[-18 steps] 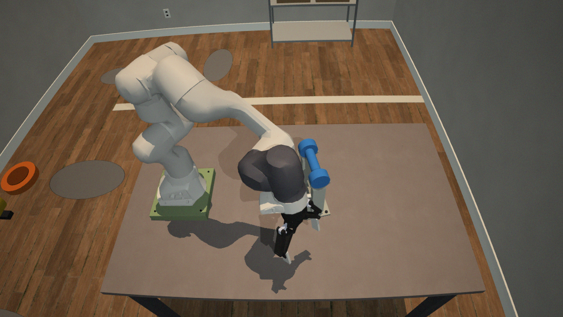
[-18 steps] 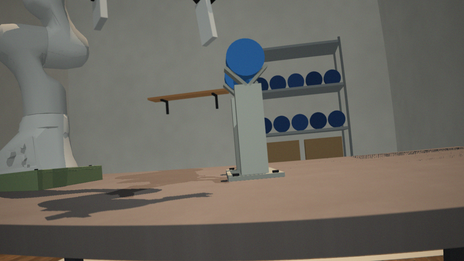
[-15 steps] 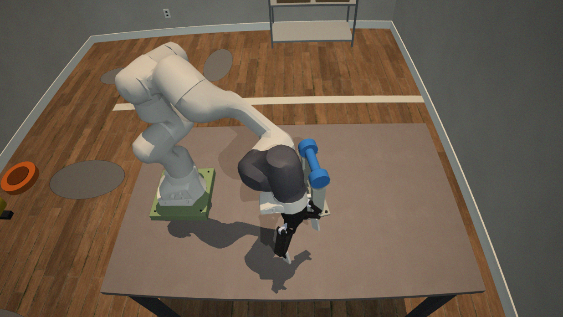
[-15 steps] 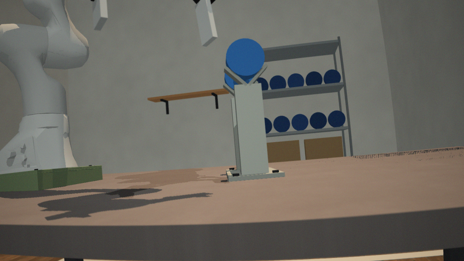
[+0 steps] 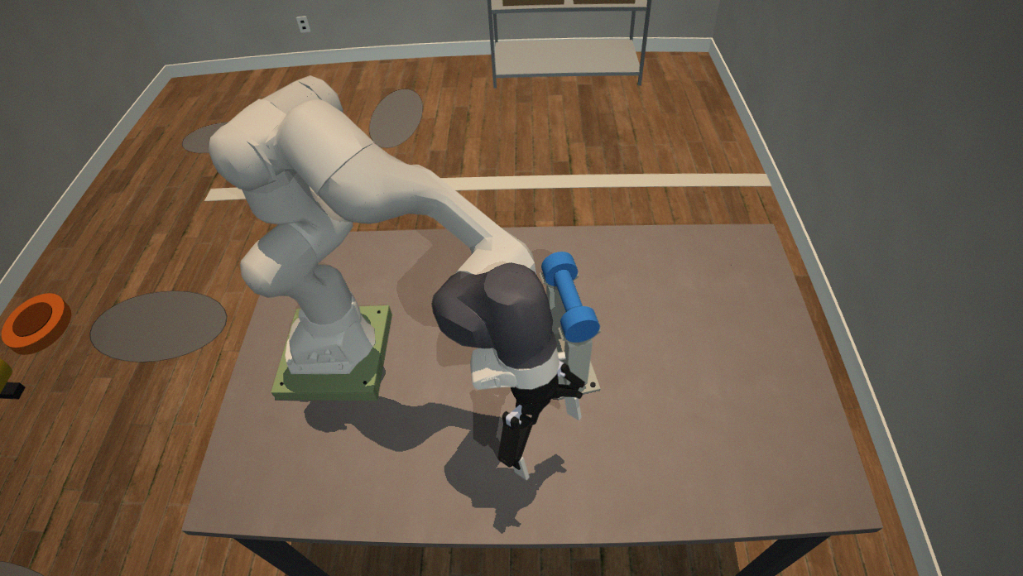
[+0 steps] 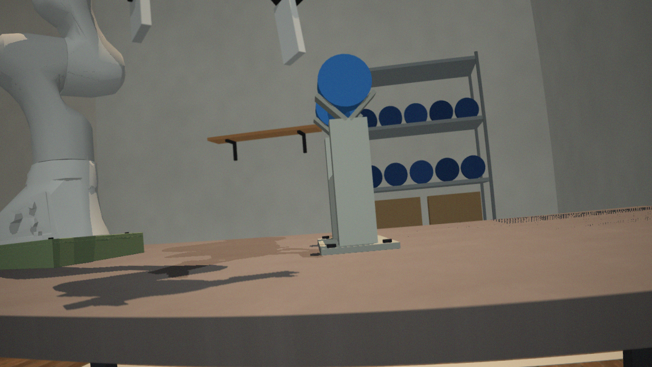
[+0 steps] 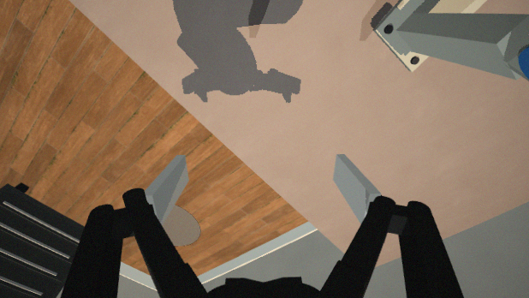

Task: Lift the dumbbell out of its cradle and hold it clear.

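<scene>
Now: the blue dumbbell 31 cm to the left of my hand, 11 cm ahead of it and 1 cm above it. The rest, counted from my hand: grey cradle (31 cm to the left, 12 cm below, 11 cm ahead).
</scene>
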